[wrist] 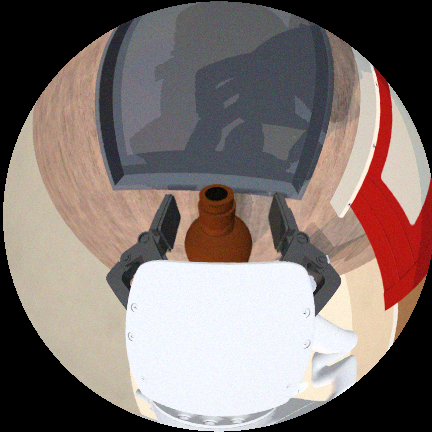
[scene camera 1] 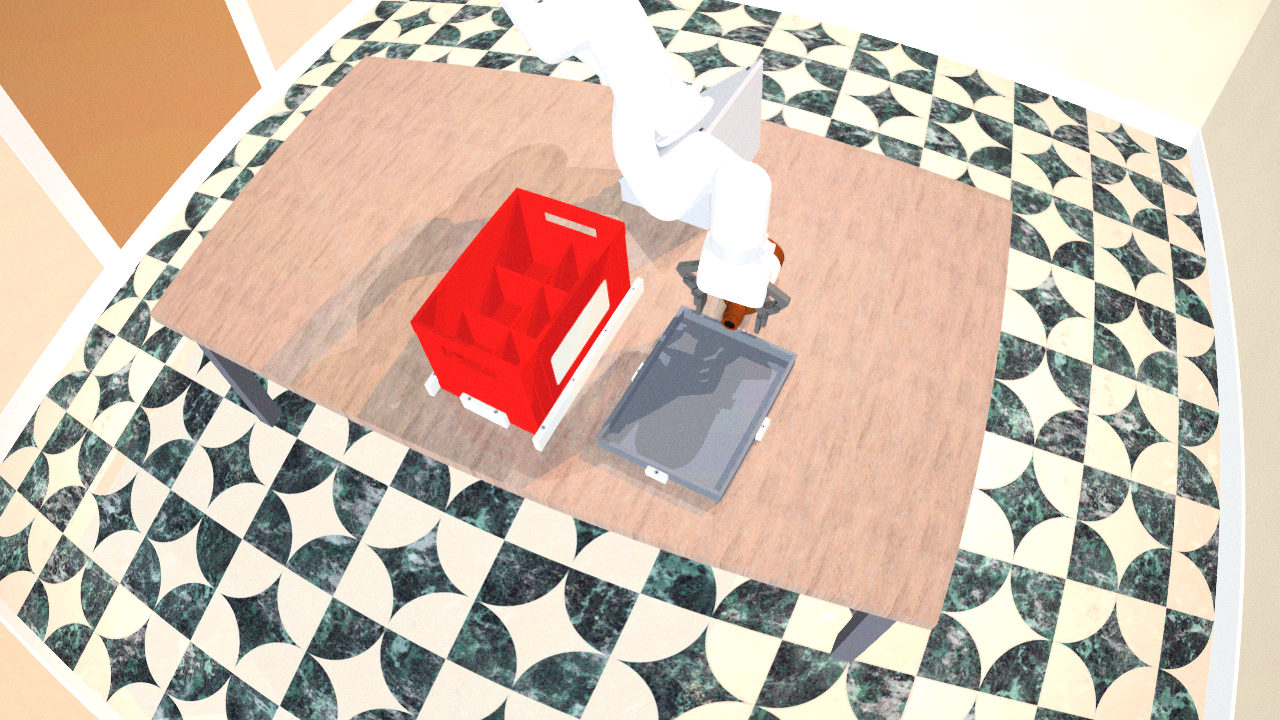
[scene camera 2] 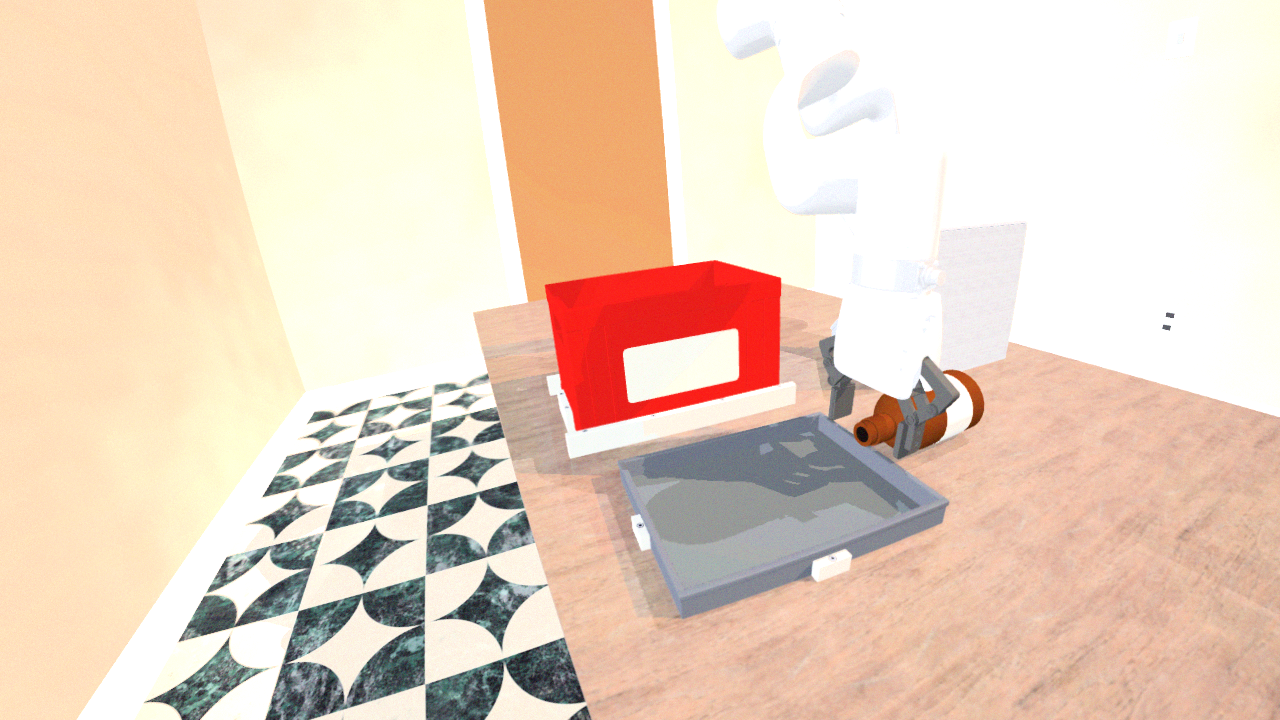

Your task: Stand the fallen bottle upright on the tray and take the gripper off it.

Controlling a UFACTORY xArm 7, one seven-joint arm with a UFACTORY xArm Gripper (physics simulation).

Labels:
My gripper shows in the wrist view, in scene camera 1 and in scene camera 2 [870, 434]. A brown bottle shows in the wrist view, in scene camera 1 [734, 313] and in scene camera 2. The same spot on the brown bottle: [wrist: 217, 235] is [scene camera 2: 885, 413]. One and the same spot on my gripper: [scene camera 1: 781, 300] is [wrist: 114, 284].

